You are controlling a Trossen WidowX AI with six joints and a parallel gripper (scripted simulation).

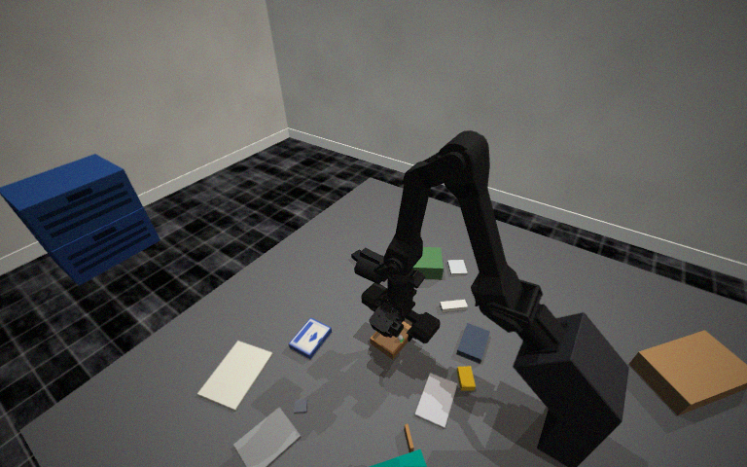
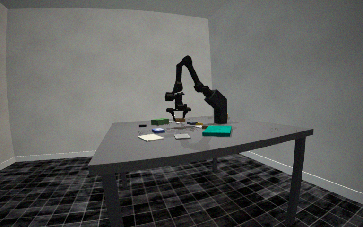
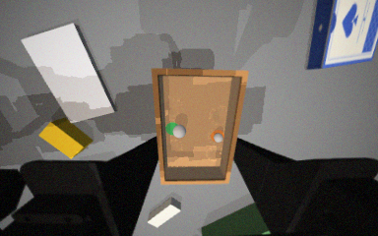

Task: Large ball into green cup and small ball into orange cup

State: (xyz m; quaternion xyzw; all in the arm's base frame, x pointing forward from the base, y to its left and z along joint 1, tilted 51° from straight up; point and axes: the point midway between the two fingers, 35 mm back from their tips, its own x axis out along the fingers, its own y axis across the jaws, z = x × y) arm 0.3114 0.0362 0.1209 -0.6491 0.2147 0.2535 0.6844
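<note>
Now: hand 30 mm above the wooden puzzle and 10 mm to the right of it. From my hand the other things lie so: slate-blue block (140 mm behind, 130 mm to the right, 80 mm below); yellow block (180 mm behind, 80 mm below, 30 mm to the right); white sheet (150 mm behind, 90 mm below, 50 mm to the left).
</note>
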